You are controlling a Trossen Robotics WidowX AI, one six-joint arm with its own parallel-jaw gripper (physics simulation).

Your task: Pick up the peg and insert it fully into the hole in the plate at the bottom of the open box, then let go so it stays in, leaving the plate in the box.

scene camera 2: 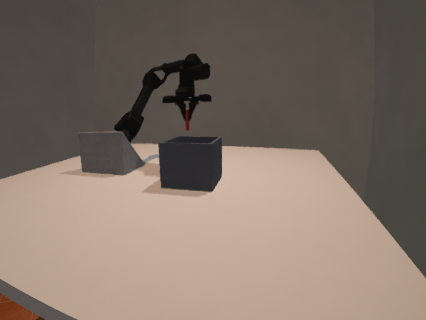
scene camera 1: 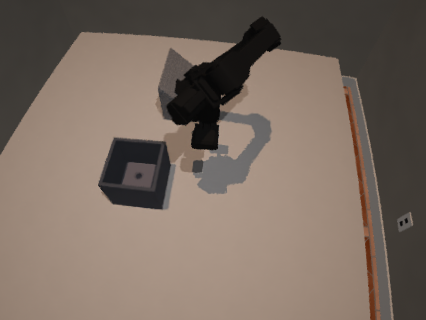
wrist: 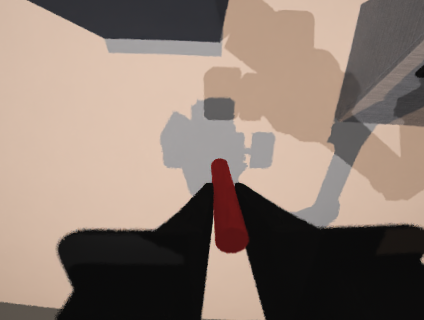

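The red peg is held upright between the fingertips of my gripper, which is shut on it. The peg's lower end sticks out below the fingers, in the air above the level of the box rim. The dark open box stands on the table; in scene camera 1 it is to the left of the gripper. The plate lies at the bottom of the box, with a small dark hole near its middle. Scene camera 1 hides the peg behind the arm.
A grey wedge-shaped block stands on the table near the arm, behind the box in scene camera 1 and left of it in scene camera 2. The arm's shadow falls on the table beside the box.
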